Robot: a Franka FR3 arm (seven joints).
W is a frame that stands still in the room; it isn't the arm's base.
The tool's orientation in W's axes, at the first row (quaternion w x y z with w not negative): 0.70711 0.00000 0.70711 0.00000
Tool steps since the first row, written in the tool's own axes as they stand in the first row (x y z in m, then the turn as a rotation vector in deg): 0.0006 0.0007 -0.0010 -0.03 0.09 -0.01; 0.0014 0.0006 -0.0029 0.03 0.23 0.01; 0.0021 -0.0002 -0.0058 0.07 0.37 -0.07; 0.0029 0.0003 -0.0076 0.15 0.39 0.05; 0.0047 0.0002 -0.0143 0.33 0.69 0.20; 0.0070 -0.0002 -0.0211 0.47 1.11 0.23; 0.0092 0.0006 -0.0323 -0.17 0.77 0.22; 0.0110 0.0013 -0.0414 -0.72 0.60 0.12
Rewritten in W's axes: -0.0010 0.0007 -0.0006 -0.01 0.09 0.03; -0.0029 0.0006 -0.0014 0.01 0.23 -0.03; -0.0058 -0.0002 -0.0021 -0.07 0.37 -0.07; -0.0076 0.0003 -0.0029 0.05 0.39 -0.15; -0.0143 0.0002 -0.0047 0.20 0.69 -0.33; -0.0211 -0.0002 -0.0070 0.23 1.11 -0.47; -0.0323 0.0006 -0.0092 0.22 0.77 0.17; -0.0414 0.0013 -0.0110 0.12 0.60 0.72
